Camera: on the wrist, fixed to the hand. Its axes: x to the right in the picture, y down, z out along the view.
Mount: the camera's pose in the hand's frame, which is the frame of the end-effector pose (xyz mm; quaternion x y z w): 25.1 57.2 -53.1 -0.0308 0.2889 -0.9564 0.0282
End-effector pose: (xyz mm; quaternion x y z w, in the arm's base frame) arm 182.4 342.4 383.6 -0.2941 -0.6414 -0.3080 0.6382
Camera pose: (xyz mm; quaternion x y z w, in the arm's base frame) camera 260.0 337.5 409.6 -0.6745 0.1055 0.7238 0.1003
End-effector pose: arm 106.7 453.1 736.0 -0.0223 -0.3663 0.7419 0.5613
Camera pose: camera 74.3 496.1 674.2 0.1181 0.1076 -0.5336 0.8305
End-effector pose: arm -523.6 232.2 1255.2 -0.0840 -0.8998 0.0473 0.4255
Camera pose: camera -491.8 293.9 1298.9 0.8315 0.0158 -0.4576 0.3146
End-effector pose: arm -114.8 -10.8 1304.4 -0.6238 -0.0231 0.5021 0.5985
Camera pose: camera -100.4 -49.6 1233.6 -0.1590 -0.4398 -0.7392 0.4846
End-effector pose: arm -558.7 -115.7 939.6 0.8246 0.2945 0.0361 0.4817
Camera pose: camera -530.5 -82.3 1008.9 0.2837 -0.9350 0.2124 0.0116
